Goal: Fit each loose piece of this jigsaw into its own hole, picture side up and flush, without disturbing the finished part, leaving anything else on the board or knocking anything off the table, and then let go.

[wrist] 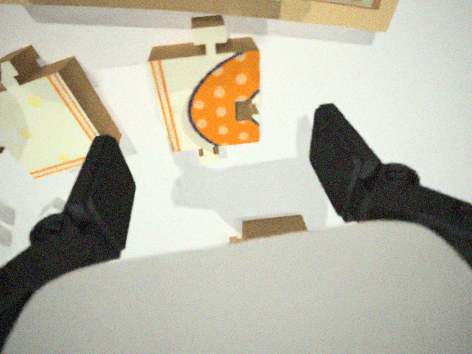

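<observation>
A loose jigsaw piece point(220, 95) lies picture side up at upper centre, with an orange dotted arc, a cream area, an orange-striped left edge, tabs at top and bottom and a notch at right. A second loose piece point(55, 120), cream with orange stripes along two edges, lies turned at an angle at the left, partly cut off by the view. My gripper point(219, 146) is open and empty, its fingers spread wide above the table. The left fingertip overlaps the second piece's right corner in view; the right fingertip is right of the orange piece.
The jigsaw board point(350, 17) crosses the top of the view, its near wooden edge beyond the pieces. A brown-sided block point(274, 226) shows at lower centre, mostly hidden by the gripper body. Grey marks or shadows lie at the far left edge.
</observation>
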